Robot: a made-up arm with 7 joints. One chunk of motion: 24 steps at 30 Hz.
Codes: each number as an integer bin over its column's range. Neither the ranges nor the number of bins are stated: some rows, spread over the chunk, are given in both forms.
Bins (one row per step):
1: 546 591 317 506 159 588 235
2: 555 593 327 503 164 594 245
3: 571 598 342 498 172 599 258
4: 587 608 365 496 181 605 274
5: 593 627 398 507 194 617 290
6: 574 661 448 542 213 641 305
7: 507 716 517 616 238 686 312
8: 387 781 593 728 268 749 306
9: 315 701 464 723 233 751 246
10: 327 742 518 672 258 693 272
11: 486 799 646 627 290 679 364
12: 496 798 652 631 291 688 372
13: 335 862 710 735 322 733 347
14: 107 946 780 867 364 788 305
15: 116 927 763 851 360 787 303
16: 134 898 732 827 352 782 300
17: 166 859 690 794 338 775 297
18: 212 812 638 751 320 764 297
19: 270 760 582 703 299 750 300
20: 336 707 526 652 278 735 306
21: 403 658 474 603 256 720 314
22: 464 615 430 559 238 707 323
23: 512 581 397 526 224 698 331
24: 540 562 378 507 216 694 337
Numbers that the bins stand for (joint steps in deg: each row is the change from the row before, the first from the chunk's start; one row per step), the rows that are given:
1: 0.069 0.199 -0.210 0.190 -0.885 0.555 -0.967
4: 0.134 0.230 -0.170 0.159 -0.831 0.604 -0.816
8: -0.184 0.548 0.017 0.888 -0.615 1.027 -0.692
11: -0.026 0.582 0.060 0.571 -0.560 0.821 -0.466
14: -0.630 0.852 0.170 1.325 -0.376 1.141 -0.695
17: -0.536 0.692 0.096 1.096 -0.441 1.103 -0.726
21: -0.159 0.322 -0.081 0.495 -0.644 0.942 -0.660
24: 0.059 0.145 -0.160 0.194 -0.744 0.865 -0.571
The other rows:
2: 0.083 0.202 -0.202 0.181 -0.873 0.572 -0.928
3: 0.109 0.211 -0.189 0.165 -0.853 0.587 -0.878
5: 0.144 0.265 -0.143 0.194 -0.798 0.640 -0.754
6: 0.114 0.327 -0.102 0.304 -0.751 0.710 -0.695
7: 0.007 0.429 -0.046 0.536 -0.689 0.842 -0.668
9: -0.299 0.401 -0.089 0.872 -0.702 1.033 -0.925
10: -0.280 0.477 -0.045 0.712 -0.640 0.863 -0.824
12: -0.011 0.580 0.065 0.583 -0.558 0.848 -0.435
13: -0.267 0.698 0.113 0.910 -0.481 0.980 -0.532
15: -0.615 0.817 0.156 1.275 -0.386 1.138 -0.703
16: -0.587 0.764 0.131 1.199 -0.406 1.124 -0.715
18: -0.463 0.606 0.054 0.961 -0.486 1.071 -0.726
19: -0.370 0.510 0.008 0.810 -0.538 1.030 -0.715
20: -0.265 0.412 -0.038 0.649 -0.590 0.986 -0.692
22: -0.062 0.243 -0.117 0.357 -0.689 0.904 -0.626
23: 0.015 0.180 -0.144 0.253 -0.724 0.877 -0.594

